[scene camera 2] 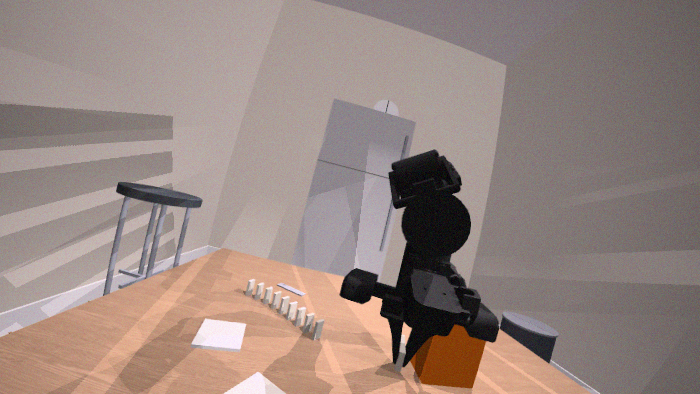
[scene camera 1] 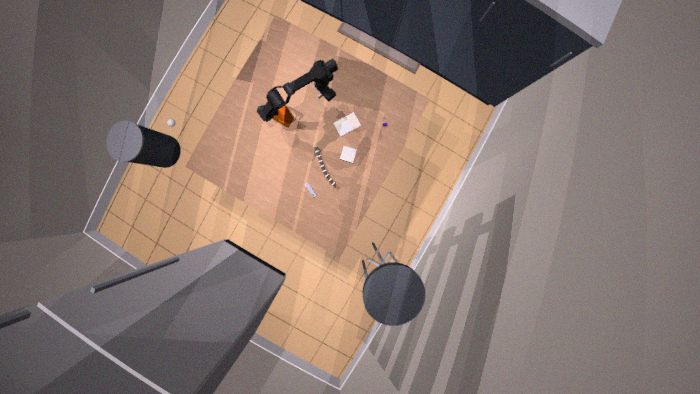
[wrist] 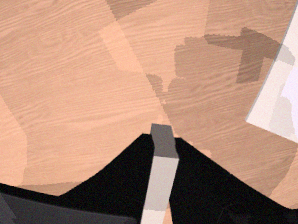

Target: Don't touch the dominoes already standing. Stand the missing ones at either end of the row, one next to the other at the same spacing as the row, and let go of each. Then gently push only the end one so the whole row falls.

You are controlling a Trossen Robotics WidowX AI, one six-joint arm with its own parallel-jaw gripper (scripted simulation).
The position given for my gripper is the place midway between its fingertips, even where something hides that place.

Note:
My gripper [scene camera 2: 398, 363] holds a white domino.
My gripper shows as well in the wrist view [wrist: 159, 145].

